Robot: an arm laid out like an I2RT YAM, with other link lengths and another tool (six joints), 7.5 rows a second.
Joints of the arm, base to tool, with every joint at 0 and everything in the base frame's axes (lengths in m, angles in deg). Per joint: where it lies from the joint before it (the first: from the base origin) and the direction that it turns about. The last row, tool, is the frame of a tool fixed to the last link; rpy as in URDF.
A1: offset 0 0 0.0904 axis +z
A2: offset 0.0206 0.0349 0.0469 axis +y
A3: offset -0.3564 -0.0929 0 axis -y
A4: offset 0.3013 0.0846 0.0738 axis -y
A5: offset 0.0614 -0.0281 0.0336 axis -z
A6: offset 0.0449 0 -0.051 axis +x
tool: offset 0.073 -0.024 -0.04 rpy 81.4 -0.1 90
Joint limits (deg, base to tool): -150..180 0..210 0..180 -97..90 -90..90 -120..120
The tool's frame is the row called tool.
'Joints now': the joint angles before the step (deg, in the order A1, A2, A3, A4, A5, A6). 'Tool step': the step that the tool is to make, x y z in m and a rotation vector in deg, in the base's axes. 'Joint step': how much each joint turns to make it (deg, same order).
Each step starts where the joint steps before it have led.
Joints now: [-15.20, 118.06, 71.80, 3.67, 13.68, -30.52]
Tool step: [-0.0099, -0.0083, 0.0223, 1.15, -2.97, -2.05]
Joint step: [-1.36, -3.18, -0.67, -0.42, -0.75, 1.95]
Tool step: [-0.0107, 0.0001, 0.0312, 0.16, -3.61, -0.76]
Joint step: [-0.48, -4.50, -1.20, -0.14, -0.53, 1.14]
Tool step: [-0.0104, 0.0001, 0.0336, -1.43, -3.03, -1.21]
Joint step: [-0.10, -4.18, -0.42, -0.51, 1.18, 0.27]
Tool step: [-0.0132, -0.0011, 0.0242, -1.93, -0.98, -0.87]
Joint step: [-0.23, -3.36, -0.60, -1.01, 1.39, -0.98]
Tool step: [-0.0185, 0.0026, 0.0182, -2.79, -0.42, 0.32]
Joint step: [-0.03, -4.02, -2.58, 0.45, 1.02, -2.44]
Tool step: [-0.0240, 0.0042, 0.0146, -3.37, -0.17, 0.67]
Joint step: [-0.05, -4.76, -3.98, 1.31, 0.93, -3.24]
